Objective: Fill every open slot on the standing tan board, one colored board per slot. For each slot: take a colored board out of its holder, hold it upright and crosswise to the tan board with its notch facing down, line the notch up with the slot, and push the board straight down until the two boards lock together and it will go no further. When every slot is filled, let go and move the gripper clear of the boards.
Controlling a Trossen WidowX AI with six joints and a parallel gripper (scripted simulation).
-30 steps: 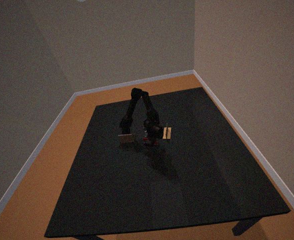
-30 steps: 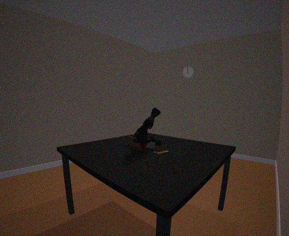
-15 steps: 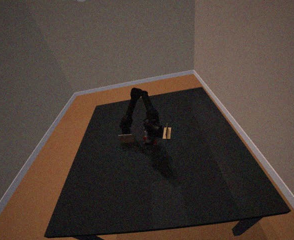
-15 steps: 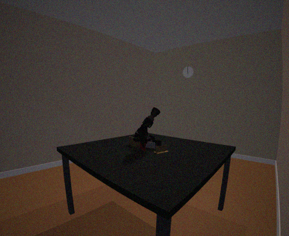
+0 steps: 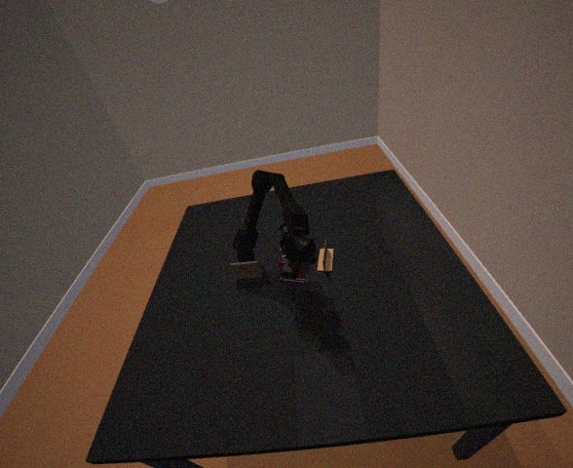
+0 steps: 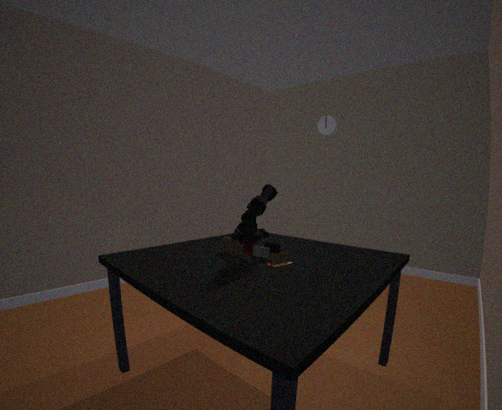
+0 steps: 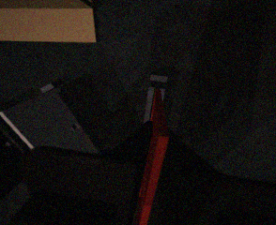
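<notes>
The tan board is 130 mm ahead of my gripper tip, 90 mm to the left of it and 40 mm below it. The rest, counted from my gripper tip: red board 20 mm behind, 10 mm to the left.
</notes>
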